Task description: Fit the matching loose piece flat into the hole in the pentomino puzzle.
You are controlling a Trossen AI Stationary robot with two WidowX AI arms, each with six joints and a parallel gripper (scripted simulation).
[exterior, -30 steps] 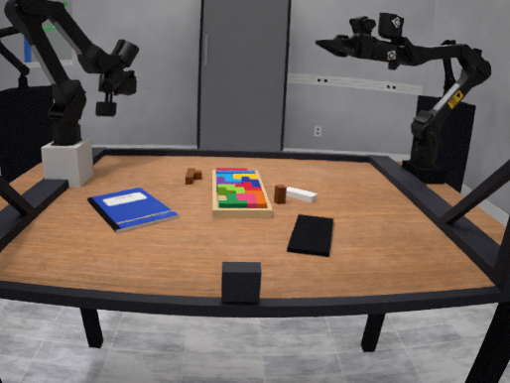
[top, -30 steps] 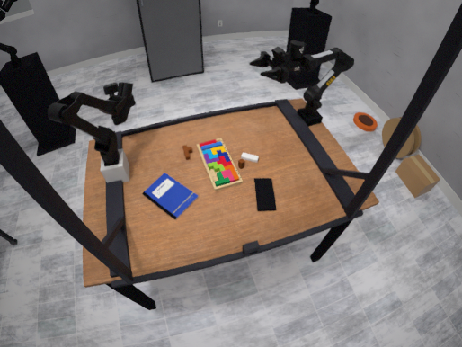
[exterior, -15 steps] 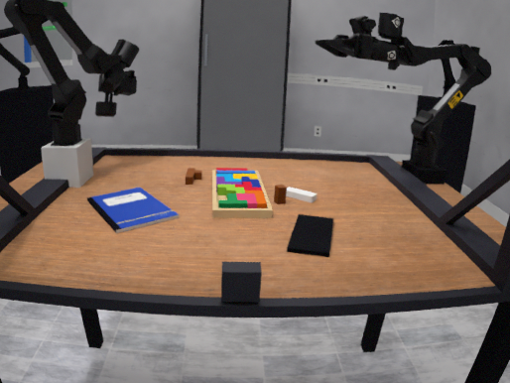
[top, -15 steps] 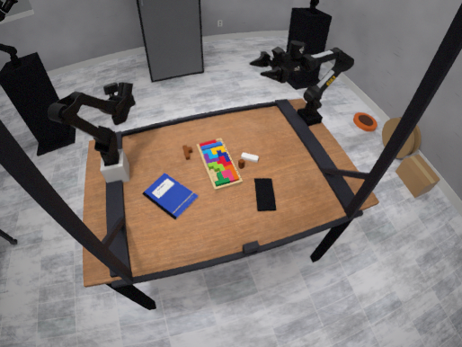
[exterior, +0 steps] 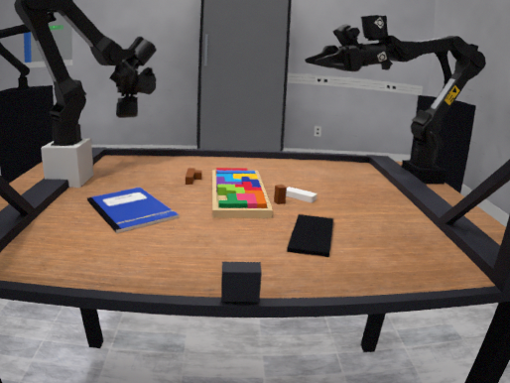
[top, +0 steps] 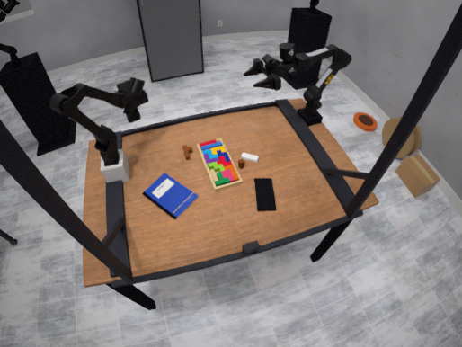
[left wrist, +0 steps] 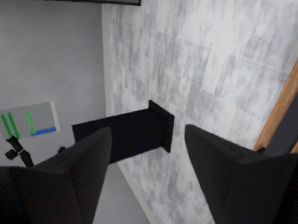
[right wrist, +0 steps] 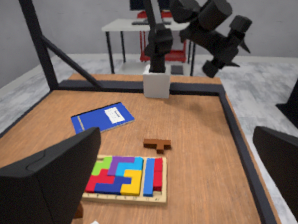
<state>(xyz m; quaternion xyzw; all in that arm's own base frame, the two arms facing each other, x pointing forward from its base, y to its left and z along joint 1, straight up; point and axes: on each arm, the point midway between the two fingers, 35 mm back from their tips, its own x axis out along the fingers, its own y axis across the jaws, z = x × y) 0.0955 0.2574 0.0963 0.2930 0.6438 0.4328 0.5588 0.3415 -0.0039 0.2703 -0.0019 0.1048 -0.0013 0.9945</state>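
Right now the wooden board is 36 cm behind my left hand, 30 cm to the right of it and 19 cm below it. The rest, counted from my left hand: white block 38 cm behind, 44 cm to the right, 19 cm below; then black pad 58 cm behind, 41 cm to the right, 19 cm below.
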